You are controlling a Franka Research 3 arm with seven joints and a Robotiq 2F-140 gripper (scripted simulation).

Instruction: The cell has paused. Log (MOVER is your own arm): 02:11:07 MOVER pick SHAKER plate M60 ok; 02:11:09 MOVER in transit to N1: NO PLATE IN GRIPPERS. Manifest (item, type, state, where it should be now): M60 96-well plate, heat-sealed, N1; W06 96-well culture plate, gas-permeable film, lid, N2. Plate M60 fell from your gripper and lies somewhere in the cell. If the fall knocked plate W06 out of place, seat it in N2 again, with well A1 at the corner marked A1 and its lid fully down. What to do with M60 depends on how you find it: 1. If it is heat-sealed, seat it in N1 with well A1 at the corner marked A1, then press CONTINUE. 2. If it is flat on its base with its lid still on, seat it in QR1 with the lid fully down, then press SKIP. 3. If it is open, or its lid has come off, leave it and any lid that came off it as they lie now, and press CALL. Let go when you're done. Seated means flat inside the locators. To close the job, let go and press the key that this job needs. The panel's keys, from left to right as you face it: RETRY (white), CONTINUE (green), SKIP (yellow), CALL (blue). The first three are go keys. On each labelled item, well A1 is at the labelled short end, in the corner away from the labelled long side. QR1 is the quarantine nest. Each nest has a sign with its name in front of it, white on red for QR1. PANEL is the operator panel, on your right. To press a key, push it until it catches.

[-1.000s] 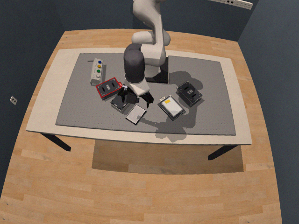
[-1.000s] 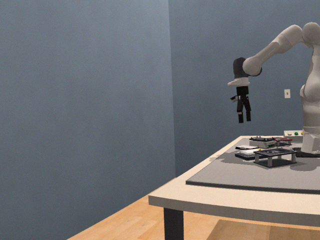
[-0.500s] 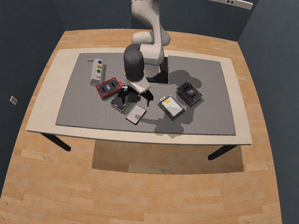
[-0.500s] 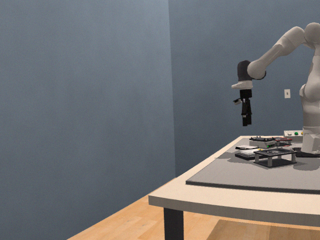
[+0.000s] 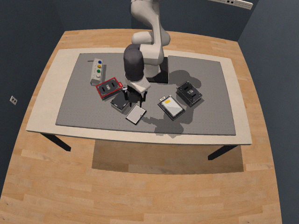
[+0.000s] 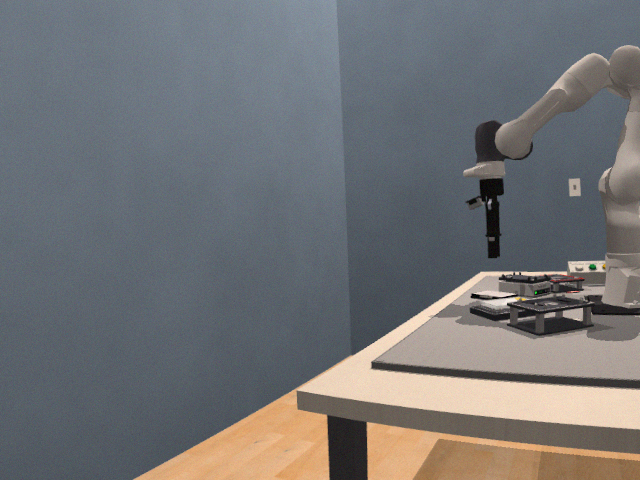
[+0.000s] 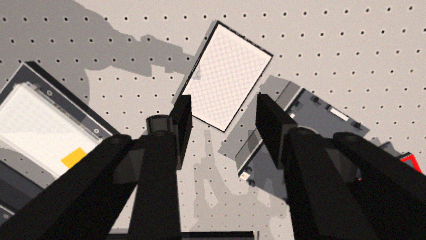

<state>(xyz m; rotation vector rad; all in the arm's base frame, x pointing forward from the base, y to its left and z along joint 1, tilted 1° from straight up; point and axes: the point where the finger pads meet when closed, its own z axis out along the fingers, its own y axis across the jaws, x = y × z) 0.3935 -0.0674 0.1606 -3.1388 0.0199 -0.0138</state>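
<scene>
My gripper is now 150 mm above the plate M60. The rest, counted from my hand: plate W06 (70 mm behind, 240 mm to the left, 130 mm below); shaker block (60 mm behind, 110 mm to the right, 100 mm below); A1 mark (280 mm behind, 360 mm to the left, 110 mm below).
</scene>
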